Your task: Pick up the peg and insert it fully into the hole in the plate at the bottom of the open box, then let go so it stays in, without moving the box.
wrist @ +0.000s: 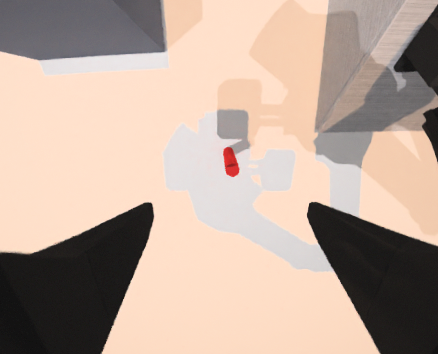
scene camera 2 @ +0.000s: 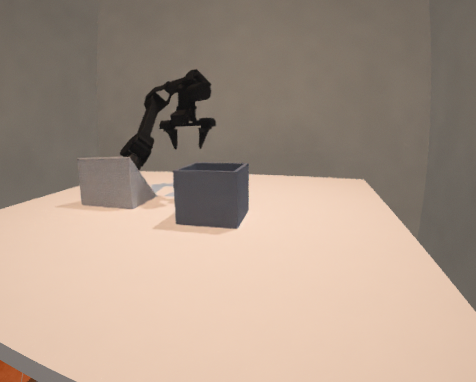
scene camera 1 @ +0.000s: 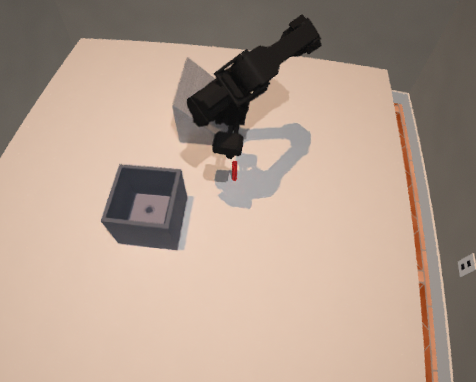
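The red peg appears to stand upright on the table, right of the box in scene view 1. It does not show in scene view 2. The dark open box stands on the table. In scene view 1, the pale plate with its dark hole shows at the box's bottom. My gripper is open and empty, pointing down, high above the table. In the wrist view the peg appears beyond the fingertips, centred sideways between them.
A grey wedge-shaped block stands on the table near the arm, behind the box in scene view 1. Shadows of the arm fall around the peg. The table's right edge shows in scene view 1.
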